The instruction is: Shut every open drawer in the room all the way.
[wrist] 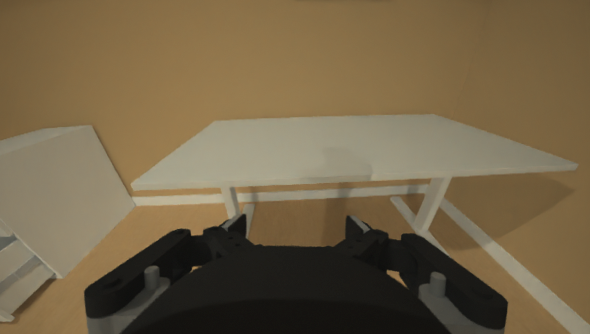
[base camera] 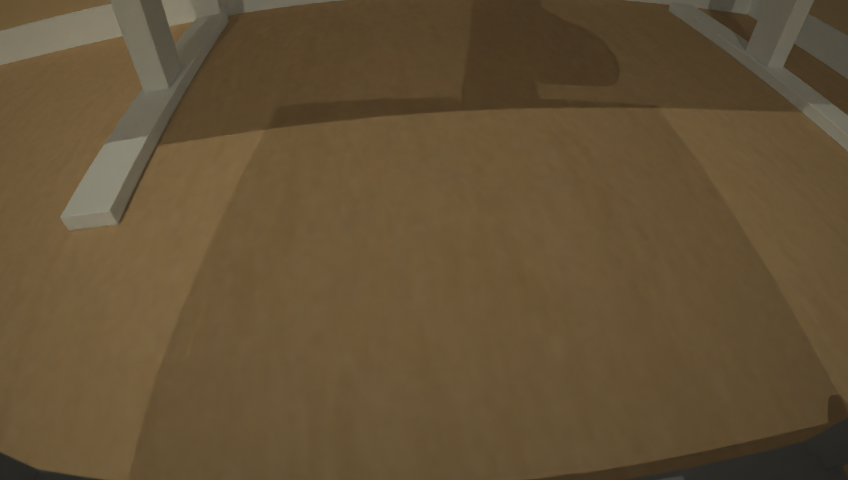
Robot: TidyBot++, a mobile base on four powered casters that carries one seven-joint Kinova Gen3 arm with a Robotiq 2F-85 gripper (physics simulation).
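Frame: origin at the arm's base, x ahead, y left, z up, level; metres.
Seen in the pictures: gripper, fingertip midpoint: (wrist: 295,226).
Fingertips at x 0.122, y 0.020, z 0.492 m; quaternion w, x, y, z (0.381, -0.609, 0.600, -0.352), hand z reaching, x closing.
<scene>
A point is followed by its place in that frame.
A white drawer cabinet (wrist: 65,200) {x 0.717, y 1.466, z -0.015 m} stands at the left of the wrist view, its side panel facing me and its left part cut off by the view's edge. A lower drawer (wrist: 25,284) {x 0.354, y 1.451, z -0.277 m} stands out from its front at the bottom left; its front panel is mostly outside the view. The cabinet's upper front is not visible. My gripper (wrist: 295,226) {x 0.122, y 0.020, z 0.492 m} is open and empty, to the right of the cabinet and apart from it. No drawer shows in the base camera view.
A white desk (wrist: 280,150) {x 0.672, y 0.113, z 0.324 m} stands ahead against the wall; its left leg (base camera: 145,44) {x 0.775, y 0.432, z -0.285 m} (wrist: 230,201) {x 0.775, y 0.430, z -0.028 m} and right leg (base camera: 779,35) {x 0.893, y -0.772, z -0.299 m} (wrist: 433,204) {x 0.888, y -0.777, z -0.129 m} rest on long feet. White baseboards (base camera: 56,32) {x 1.173, y 0.946, z -0.346 m} (wrist: 180,200) {x 1.159, y 1.094, z -0.353 m} run along the walls. The right wall is close beside the desk.
</scene>
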